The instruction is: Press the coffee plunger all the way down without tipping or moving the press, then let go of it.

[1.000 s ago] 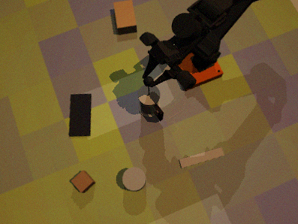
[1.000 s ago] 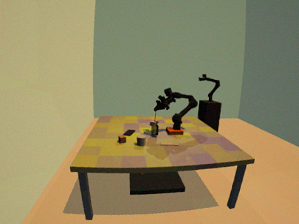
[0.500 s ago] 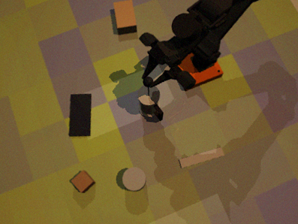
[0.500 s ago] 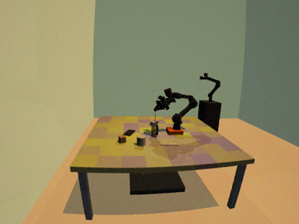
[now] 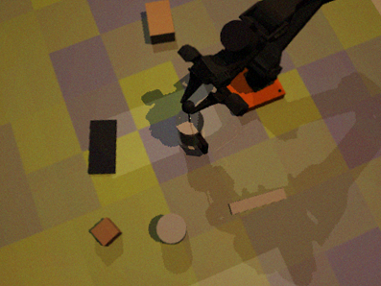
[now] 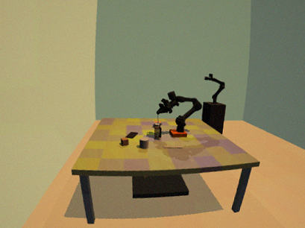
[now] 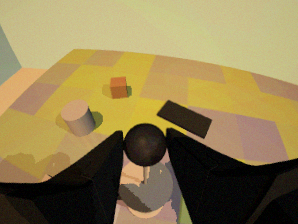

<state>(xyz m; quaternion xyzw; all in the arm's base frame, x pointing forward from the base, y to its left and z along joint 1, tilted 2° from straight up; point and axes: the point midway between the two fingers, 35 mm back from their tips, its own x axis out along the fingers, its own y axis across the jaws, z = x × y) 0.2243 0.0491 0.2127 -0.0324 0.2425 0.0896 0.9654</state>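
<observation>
Now: the coffee press 1 cm behind my gripper tip, 1 cm to the left of it and 12 cm below it. Also, from my gripper tip: pale flat bar 8 cm behind, 24 cm to the left, 23 cm below; then black flat slab 21 cm ahead, 9 cm to the right, 23 cm below.
</observation>
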